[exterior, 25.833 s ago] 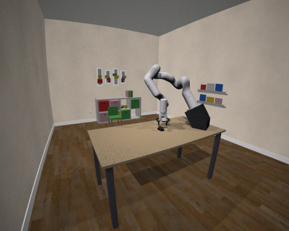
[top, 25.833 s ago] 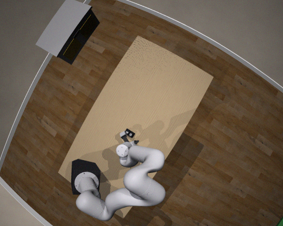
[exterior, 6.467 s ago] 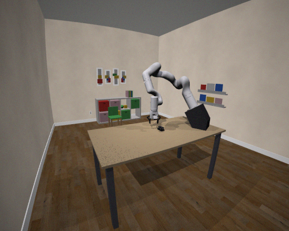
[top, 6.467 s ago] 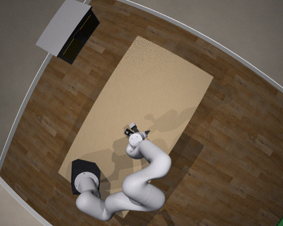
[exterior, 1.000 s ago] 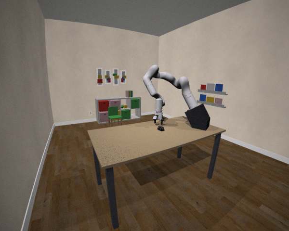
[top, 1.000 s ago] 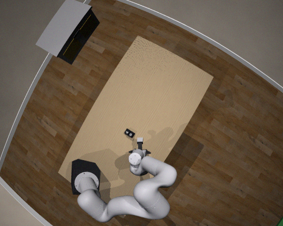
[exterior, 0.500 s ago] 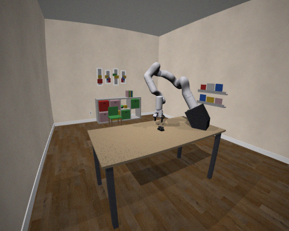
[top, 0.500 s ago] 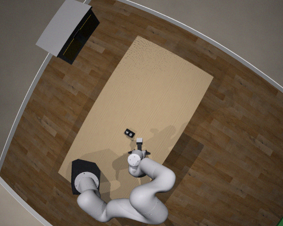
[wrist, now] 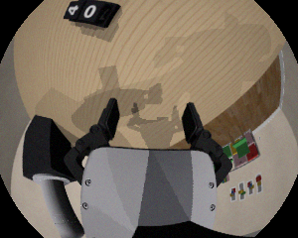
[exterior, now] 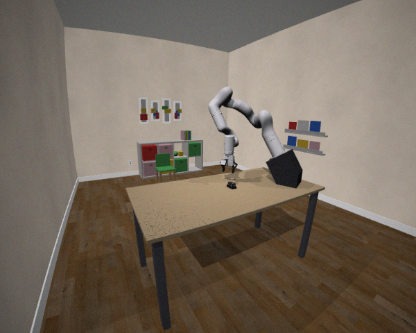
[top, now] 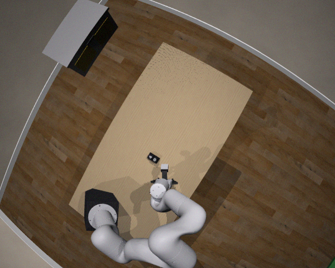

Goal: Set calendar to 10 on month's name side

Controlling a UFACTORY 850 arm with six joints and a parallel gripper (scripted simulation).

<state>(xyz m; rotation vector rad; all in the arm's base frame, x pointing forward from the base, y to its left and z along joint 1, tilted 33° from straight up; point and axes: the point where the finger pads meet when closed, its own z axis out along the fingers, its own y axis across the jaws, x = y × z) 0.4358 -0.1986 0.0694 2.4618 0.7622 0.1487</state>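
My hand is 16 cm to the right of the tray, 8 cm above it and 7 cm short of it.
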